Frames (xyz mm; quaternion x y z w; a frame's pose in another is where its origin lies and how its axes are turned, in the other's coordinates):
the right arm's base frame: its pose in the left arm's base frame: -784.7 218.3 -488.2 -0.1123 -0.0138 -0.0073 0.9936
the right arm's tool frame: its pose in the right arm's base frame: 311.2 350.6 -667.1 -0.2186 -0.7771 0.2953 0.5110
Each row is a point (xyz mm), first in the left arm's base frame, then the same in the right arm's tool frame.
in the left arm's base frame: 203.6 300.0 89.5
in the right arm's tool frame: 303.3 -1087.2 -920.2
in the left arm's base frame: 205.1 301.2 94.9
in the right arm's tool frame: 306.3 -1090.9 -923.4
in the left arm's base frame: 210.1 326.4 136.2
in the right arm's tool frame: 344.4 -1110.6 -946.4
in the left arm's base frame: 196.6 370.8 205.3
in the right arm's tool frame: 418.3 -1143.9 -965.4
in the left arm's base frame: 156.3 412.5 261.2
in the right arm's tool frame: 494.0 -1169.5 -955.4
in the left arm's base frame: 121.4 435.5 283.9
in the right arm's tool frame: 536.7 -1177.8 -936.0
